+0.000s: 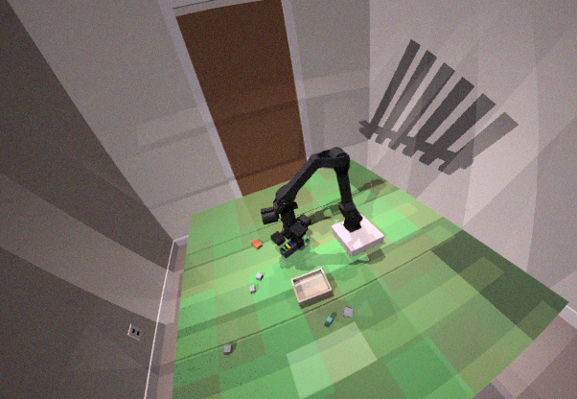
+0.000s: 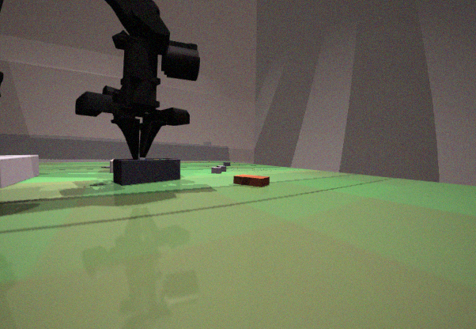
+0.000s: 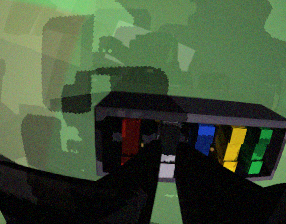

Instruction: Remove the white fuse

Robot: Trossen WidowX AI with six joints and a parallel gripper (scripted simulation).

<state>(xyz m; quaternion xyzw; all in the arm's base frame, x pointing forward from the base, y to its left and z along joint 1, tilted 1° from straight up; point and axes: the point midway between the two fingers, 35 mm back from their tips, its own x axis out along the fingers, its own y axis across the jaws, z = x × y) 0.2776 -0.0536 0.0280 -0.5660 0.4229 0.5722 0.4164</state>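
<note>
My gripper tip is now 22 cm to the right of the tray, 4 cm above it and 2 cm short of it. Also, from my gripper tip: white fuse 1 cm below.
</note>
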